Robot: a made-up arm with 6 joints.
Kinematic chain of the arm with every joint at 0, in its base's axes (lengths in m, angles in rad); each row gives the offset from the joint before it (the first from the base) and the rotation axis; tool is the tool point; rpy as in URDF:
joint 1: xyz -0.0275 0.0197 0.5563 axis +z
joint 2: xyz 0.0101 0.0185 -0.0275 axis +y
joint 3: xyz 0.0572 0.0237 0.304 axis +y
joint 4: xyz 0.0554 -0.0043 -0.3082 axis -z
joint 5: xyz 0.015 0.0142 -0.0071 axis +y
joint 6: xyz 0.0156 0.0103 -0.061 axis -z
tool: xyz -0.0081 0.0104 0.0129 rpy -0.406 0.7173 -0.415
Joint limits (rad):
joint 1: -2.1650..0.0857
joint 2: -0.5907..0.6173
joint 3: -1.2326..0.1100
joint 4: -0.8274..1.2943
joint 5: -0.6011..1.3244
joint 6: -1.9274..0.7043
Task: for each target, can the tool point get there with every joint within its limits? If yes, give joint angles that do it. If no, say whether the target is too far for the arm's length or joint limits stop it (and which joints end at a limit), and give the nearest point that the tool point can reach.
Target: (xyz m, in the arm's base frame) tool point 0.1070 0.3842 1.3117
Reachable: no: too far | nearest point 0.1615 0.1184 1.0021 | short by 0.412 m
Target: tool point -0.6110 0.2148 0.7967
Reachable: no: joint limits stop it (at a limit: joint 1, joint 2, joint 4, joint 5, joint 6) | nearest point -0.1708 -0.1817 0.7918 | short by 0.592 m
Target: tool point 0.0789 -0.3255 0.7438
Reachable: yes | joints -1.4773 -0.1900 -0.9152 0.8952 0.8996 -0.0813
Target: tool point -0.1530 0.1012 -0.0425
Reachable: no: joint limits stop it (at a limit: joint 1, joint 2, joint 4, joint 6) | nearest point -0.0872 -0.0935 0.3831 | short by 0.473 m
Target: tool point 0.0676 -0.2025 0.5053
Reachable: yes | joints -1.4824 0.0931 -0.3473 0.5108 0.9939 -0.5197
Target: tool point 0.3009 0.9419 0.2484
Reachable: no: too far | nearest point 0.3113 0.1535 0.4114 | short by 0.805 m
